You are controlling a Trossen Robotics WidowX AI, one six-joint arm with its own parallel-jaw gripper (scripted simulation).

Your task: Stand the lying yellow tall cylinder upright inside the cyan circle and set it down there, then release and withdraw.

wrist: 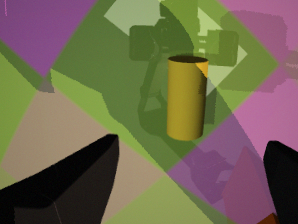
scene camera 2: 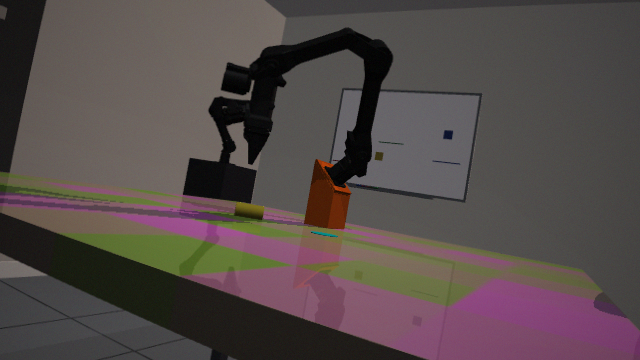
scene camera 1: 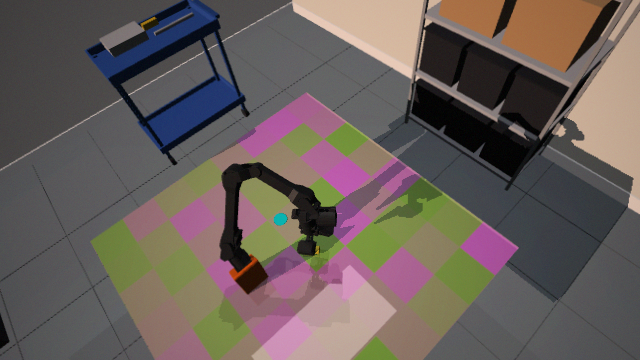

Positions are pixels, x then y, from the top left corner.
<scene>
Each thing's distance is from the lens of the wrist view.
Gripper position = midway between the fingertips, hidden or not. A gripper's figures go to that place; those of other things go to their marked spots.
gripper (wrist: 195,148): 0.10 m
yellow cylinder (wrist: 187,88): 0.19 m
</scene>
